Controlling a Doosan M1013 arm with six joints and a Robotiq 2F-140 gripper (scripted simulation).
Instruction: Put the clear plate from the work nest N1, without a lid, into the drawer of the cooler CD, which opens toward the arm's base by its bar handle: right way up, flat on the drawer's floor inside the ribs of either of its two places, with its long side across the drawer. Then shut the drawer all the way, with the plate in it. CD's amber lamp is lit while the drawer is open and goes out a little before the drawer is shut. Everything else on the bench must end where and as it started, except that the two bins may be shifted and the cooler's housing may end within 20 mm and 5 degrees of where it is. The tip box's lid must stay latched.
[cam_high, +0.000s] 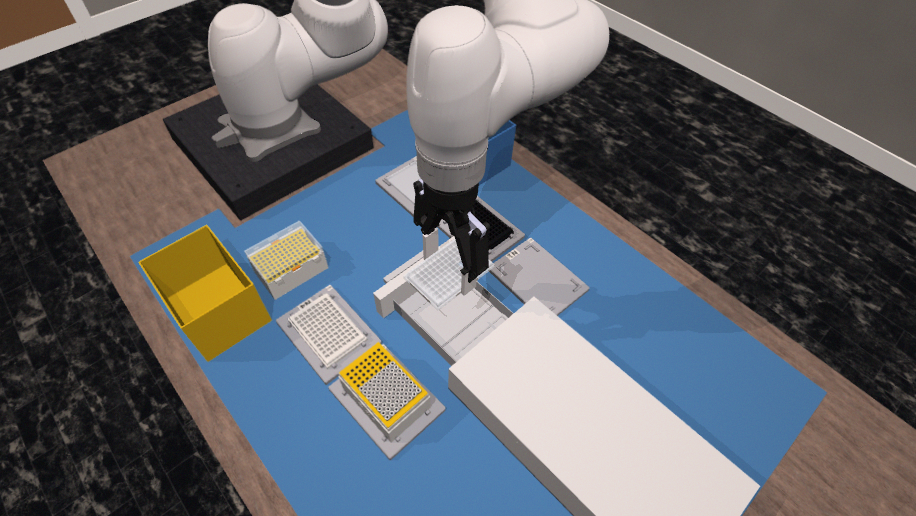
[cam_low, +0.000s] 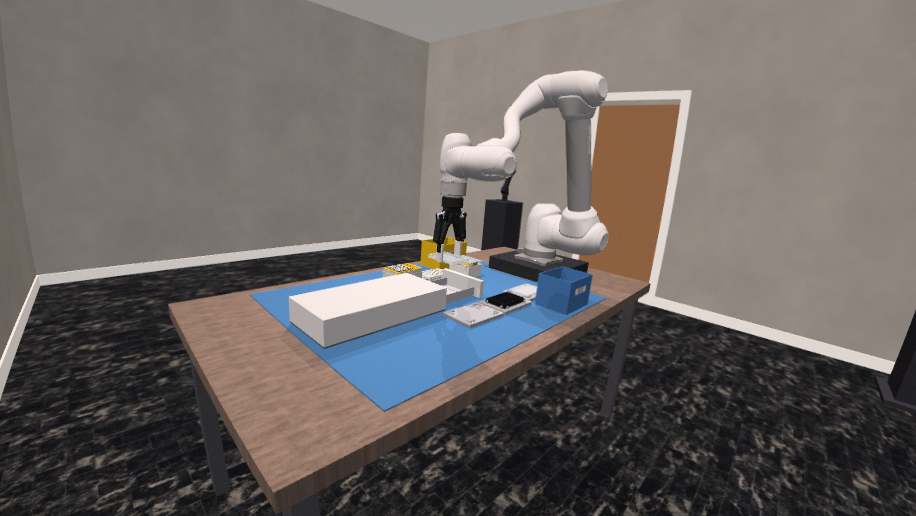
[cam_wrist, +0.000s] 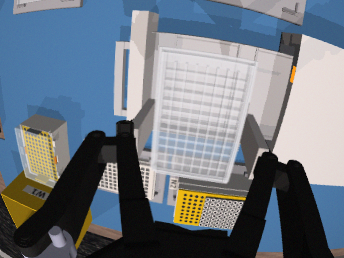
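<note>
My gripper is now 40 mm short of the drawer and 140 mm above it. Also, from my hand: cooler CD: 180 mm ahead, 10 mm to the left, 130 mm below; yellow rack: 60 mm ahead, 190 mm to the right, 110 mm below; clear plate: 20 mm below.
</note>
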